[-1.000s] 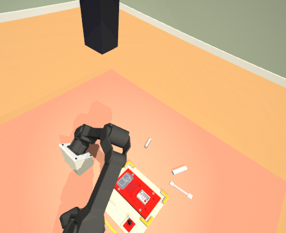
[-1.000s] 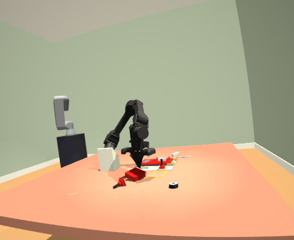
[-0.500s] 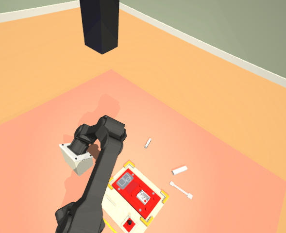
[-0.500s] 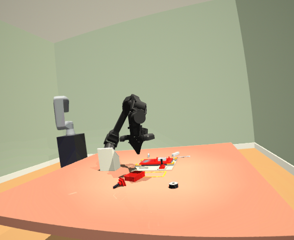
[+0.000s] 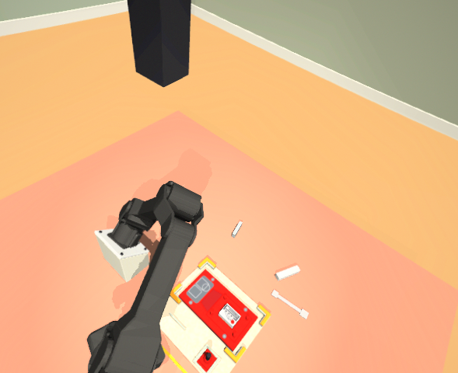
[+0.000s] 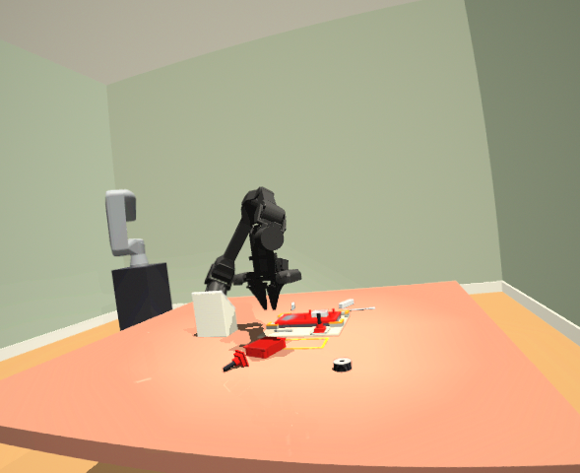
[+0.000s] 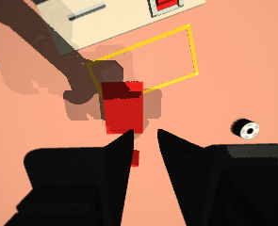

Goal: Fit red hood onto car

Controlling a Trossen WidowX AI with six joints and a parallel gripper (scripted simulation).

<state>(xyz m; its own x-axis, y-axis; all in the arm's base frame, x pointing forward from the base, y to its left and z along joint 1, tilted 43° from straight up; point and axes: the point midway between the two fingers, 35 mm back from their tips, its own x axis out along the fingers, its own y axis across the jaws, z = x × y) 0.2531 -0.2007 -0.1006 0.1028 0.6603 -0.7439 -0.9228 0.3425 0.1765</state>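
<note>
The red hood is 100 mm below my gripper tip, 30 mm behind it and 10 mm to the left of it. The rest, counted from my gripper tip: cream jig (250 mm to the left, 100 mm below, 50 mm ahead); black wheel (190 mm ahead, 130 mm to the right, 100 mm below); grey engine block (270 mm to the left, 90 mm below, 90 mm ahead).
</note>
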